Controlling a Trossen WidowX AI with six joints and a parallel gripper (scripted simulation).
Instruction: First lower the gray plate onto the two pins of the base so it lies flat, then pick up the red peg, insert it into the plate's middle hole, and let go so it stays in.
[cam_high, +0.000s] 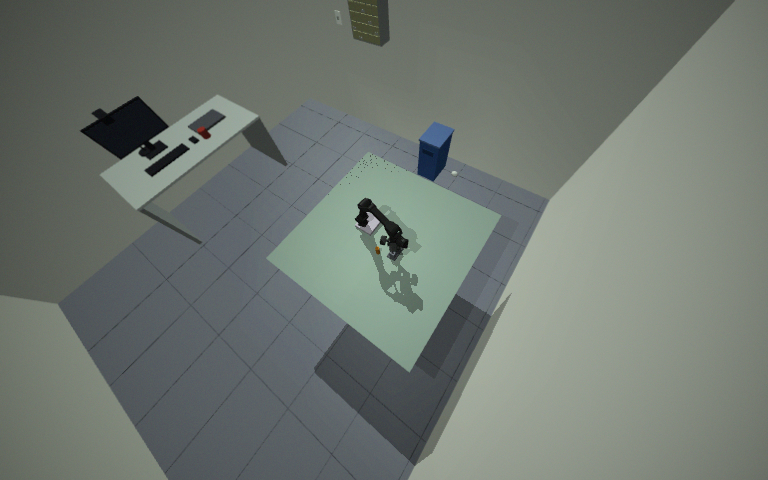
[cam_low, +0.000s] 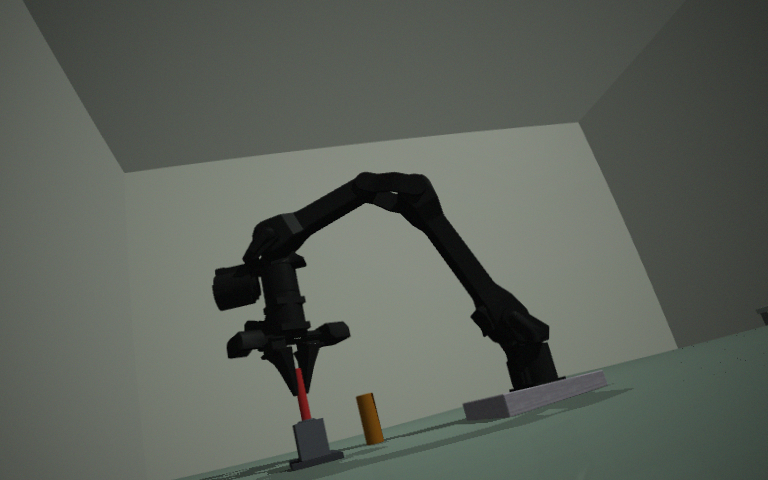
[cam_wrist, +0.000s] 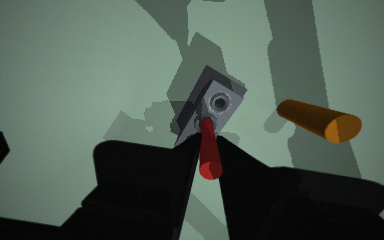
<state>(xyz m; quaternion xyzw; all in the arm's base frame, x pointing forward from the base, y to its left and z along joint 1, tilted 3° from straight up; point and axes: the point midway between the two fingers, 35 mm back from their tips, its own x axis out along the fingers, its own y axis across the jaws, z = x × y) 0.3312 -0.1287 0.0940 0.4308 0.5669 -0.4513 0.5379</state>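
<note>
Now: the red peg right at my gripper tip. From my gripper tip the other things lie so: gray plate 5 cm below; then orange cylinder 12 cm behind, 6 cm below, 5 cm to the right.
</note>
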